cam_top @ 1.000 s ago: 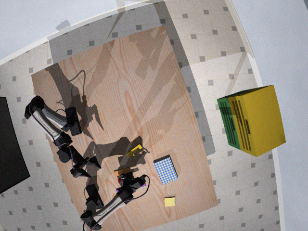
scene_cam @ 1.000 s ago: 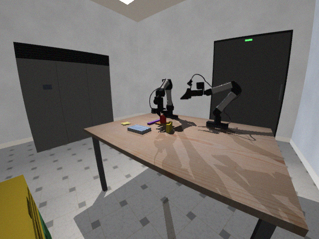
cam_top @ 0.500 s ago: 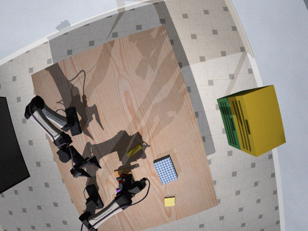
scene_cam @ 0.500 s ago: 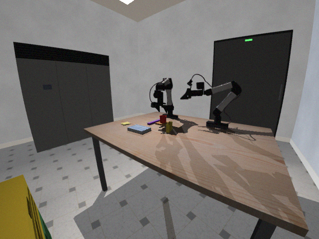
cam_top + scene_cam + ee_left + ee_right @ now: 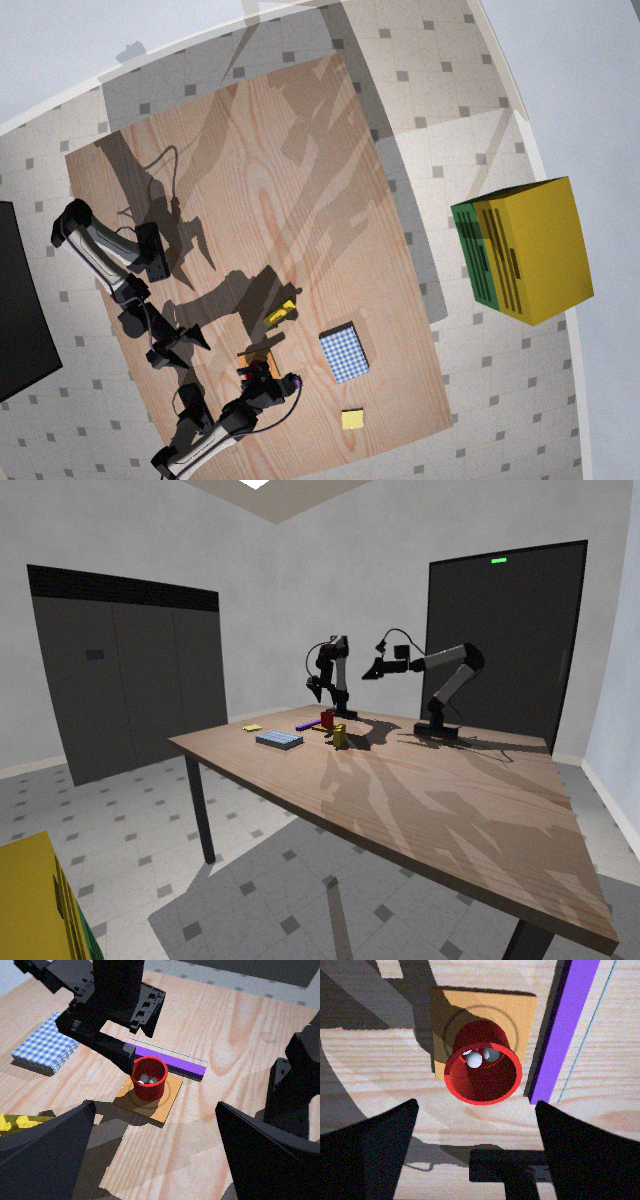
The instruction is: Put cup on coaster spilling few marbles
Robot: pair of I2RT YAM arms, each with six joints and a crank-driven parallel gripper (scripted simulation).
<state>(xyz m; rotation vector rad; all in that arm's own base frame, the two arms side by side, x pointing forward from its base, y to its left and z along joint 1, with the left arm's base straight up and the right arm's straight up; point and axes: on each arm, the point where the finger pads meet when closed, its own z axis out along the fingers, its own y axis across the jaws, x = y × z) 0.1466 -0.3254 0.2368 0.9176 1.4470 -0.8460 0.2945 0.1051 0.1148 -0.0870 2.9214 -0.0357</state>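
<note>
My right gripper is now 90 mm above the red cup, 10 mm to the left of it and 10 mm past it. The rest, counted from my right hand: purple bar 130 mm below, 120 mm to the right, 10 mm ahead; then yellow block 180 mm to the left, 110 mm ahead, 100 mm below; then blue checked box 290 mm ahead, 130 mm below, 20 mm to the right.
</note>
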